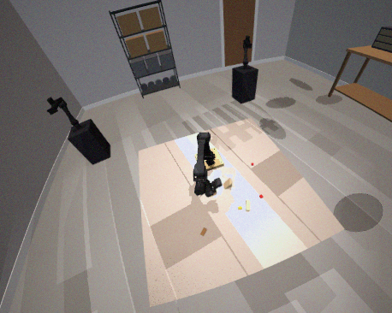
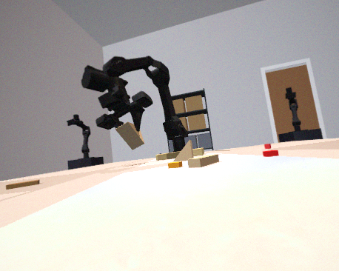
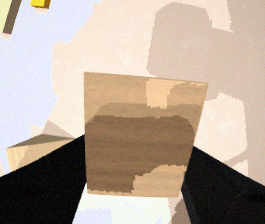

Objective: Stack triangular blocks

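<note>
Right now my gripper tip is 1 cm below the triangular block and 1 cm past it. The rest, counted from my gripper tip: flat tan bar 19 cm to the left, 17 cm ahead, 9 cm below; small orange block 16 cm ahead, 13 cm to the left, 9 cm below.
</note>
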